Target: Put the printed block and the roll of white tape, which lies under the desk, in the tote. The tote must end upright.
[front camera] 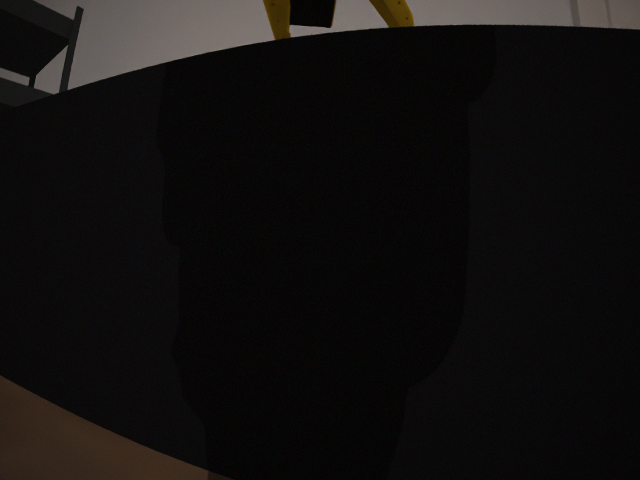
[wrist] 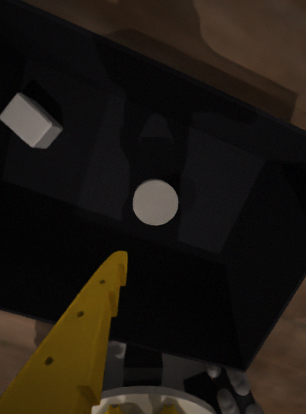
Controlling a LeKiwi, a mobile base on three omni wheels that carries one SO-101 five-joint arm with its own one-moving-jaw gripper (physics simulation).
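The dark tote stands upright, with its wall filling most of the front view and its inside showing from above in the wrist view. The white block lies in the tote at the left of the wrist view. The round white roll of tape is in the tote near the middle, apart from the block, with its flat end facing the camera. My gripper is open and empty above the tote. In the wrist view one notched yellow jaw shows, its tip short of the roll.
A dark shelf unit stands behind the tote at the upper left of the front view. Brown floor shows outside the tote. My base, with a white round part and a roller wheel, is close below the tote's near rim.
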